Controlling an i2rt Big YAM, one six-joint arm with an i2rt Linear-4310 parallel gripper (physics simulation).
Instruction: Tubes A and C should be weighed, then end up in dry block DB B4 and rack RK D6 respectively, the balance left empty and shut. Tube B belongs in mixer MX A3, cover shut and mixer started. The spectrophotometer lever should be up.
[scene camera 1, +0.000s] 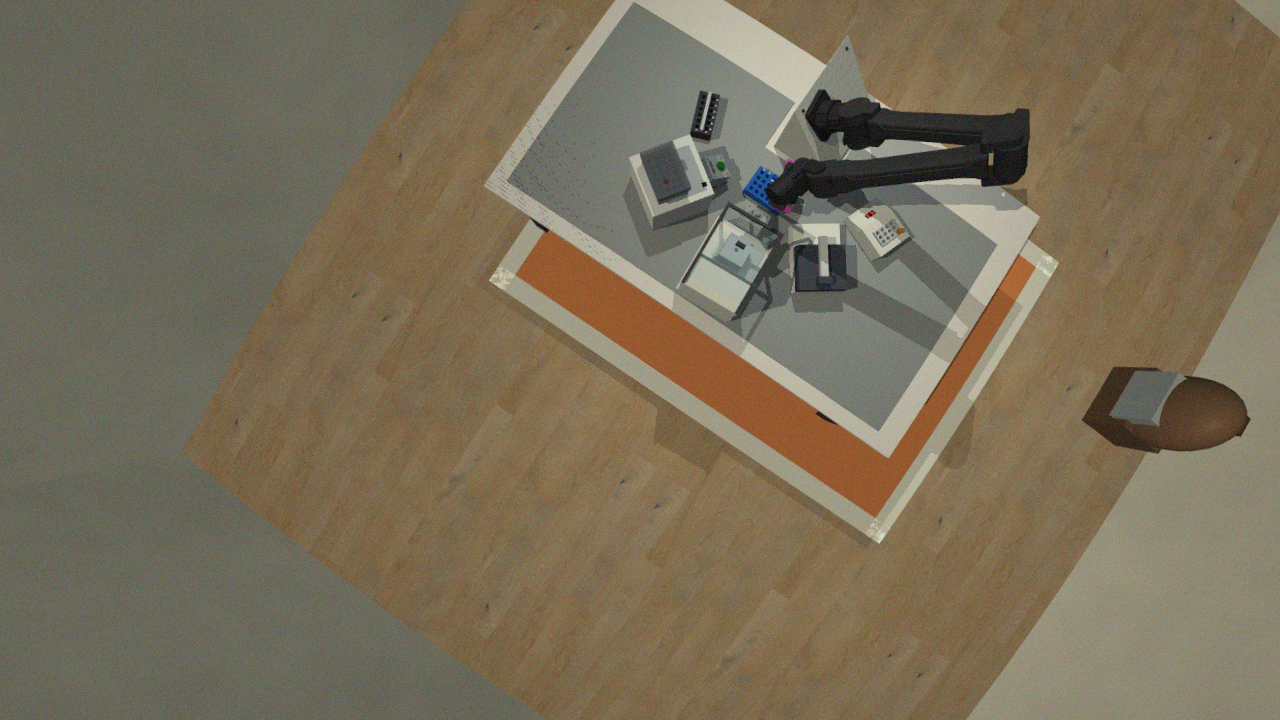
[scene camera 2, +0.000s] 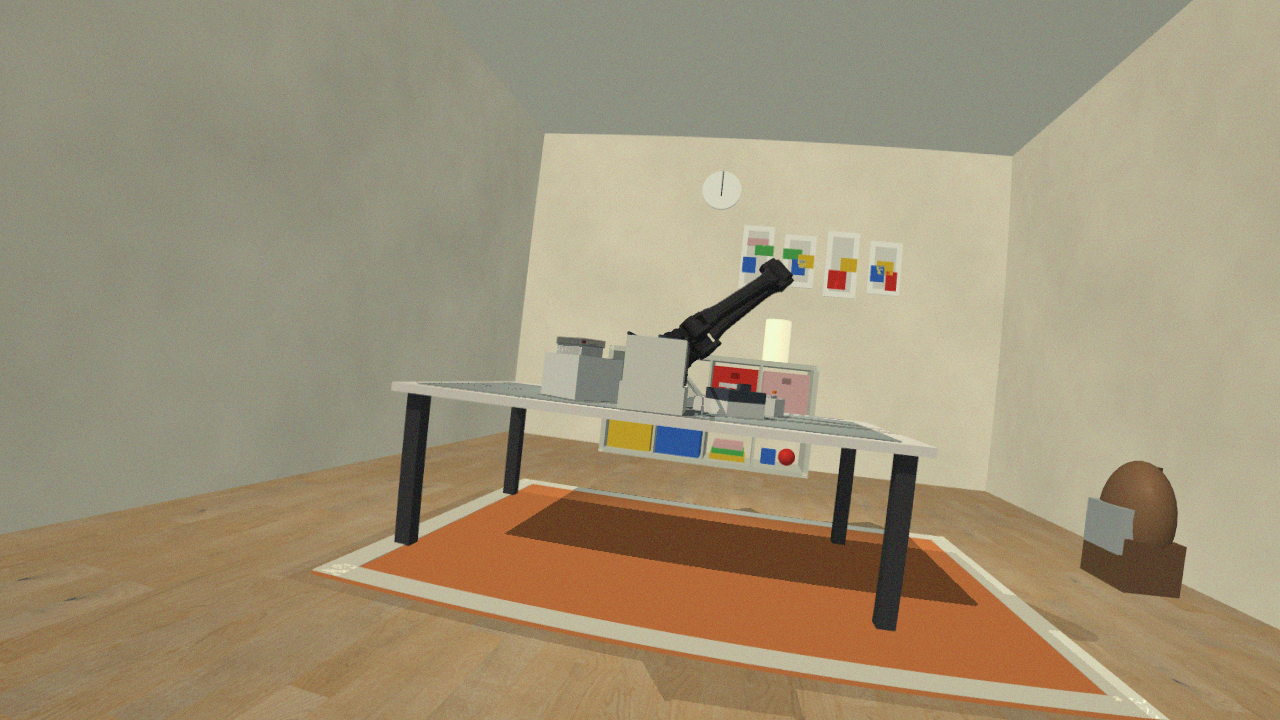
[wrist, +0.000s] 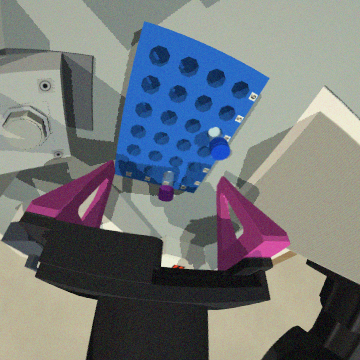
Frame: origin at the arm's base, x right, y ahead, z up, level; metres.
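Seen in the pictures: gripper, fingertip midpoint: (wrist: 167, 172); arm's base, link origin: (scene camera 1: 820, 116).
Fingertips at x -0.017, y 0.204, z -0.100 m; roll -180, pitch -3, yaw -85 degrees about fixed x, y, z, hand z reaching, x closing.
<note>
Pixels of each thing's top centre, then the offset from my fingertips to it. "spot": a spot on its surface instead.
- blue rack, top centre: (wrist: 176, 132) (scene camera 1: 770, 189) dz -0.009, dx +0.036, dy +0.001 m
- blue-capped tube, top centre: (wrist: 220, 152) dz +0.015, dx +0.043, dy -0.028 m
- purple-capped tube, top centre: (wrist: 166, 196) dz +0.015, dx -0.013, dy -0.003 m
- glass-sided balance, surface spot: (scene camera 1: 732, 264) spot: dz +0.169, dx +0.037, dy +0.302 m
- keypad-like block, top centre: (wrist: 164, 280) (scene camera 1: 882, 224) (scene camera 2: 760, 394) dz +0.030, dx -0.297, dy -0.055 m
- pale bar, surface spot: (scene camera 1: 823, 259) spot: dz +0.058, dx -0.187, dy +0.133 m
- small green-button box, top centre: (scene camera 1: 721, 164) dz +0.035, dx +0.196, dy +0.027 m
- narrow black holder, top centre: (scene camera 1: 705, 110) dz +0.008, dx +0.315, dy -0.109 m
The blue rack (scene camera 1: 761, 185) (wrist: 172, 107) has a blue-capped tube (wrist: 219, 148) leaning out past its right side and a purple-capped tube (wrist: 166, 193) at its near row. No tube letters are readable. My gripper (scene camera 1: 788, 186) (wrist: 167, 172) is open at the rack's near edge; its magenta fingers stand either side of the purple-capped tube, with nothing gripped. The glass-sided balance (scene camera 1: 732, 264) stands beside the rack; its door state is unclear. A keypad-like block (scene camera 1: 879, 231) with a red display carries an orange spot. A white unit with a dark part and pale bar (scene camera 1: 823, 259) stands nearby.
A large white device with a dark grey lid (scene camera 1: 669, 179) stands left of the rack, beside a small green-button box (scene camera 1: 718, 167). A narrow black holder (scene camera 1: 705, 114) lies farther back. The arm's pale mounting panel (wrist: 310, 195) rises close to the rack's right side.
</note>
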